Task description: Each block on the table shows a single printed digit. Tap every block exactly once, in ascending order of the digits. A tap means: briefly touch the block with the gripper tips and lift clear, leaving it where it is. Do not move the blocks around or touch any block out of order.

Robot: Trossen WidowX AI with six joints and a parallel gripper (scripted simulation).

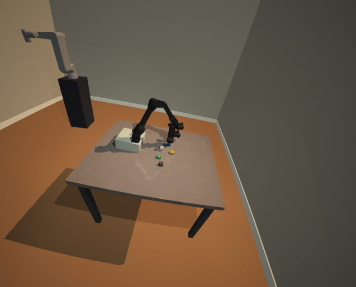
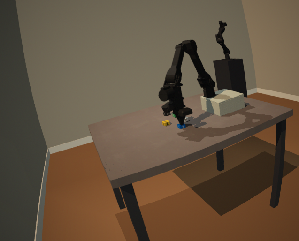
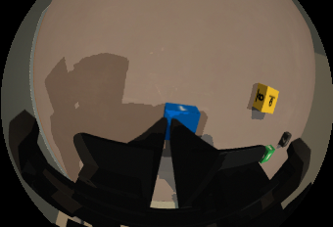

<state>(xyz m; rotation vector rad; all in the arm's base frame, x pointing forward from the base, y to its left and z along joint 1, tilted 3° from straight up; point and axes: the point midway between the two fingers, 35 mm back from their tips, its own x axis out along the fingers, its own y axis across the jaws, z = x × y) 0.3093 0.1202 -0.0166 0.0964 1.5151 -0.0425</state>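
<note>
The blue block lies 10 mm behind my gripper tip, 10 mm to the right of it and 10 mm below it. Round my gripper tip: yellow block 30 mm ahead, 130 mm to the right, 10 mm below; then white block 70 mm behind, 90 mm to the right, 10 mm below; then green block 90 mm behind, 210 mm to the right, 10 mm below.
</note>
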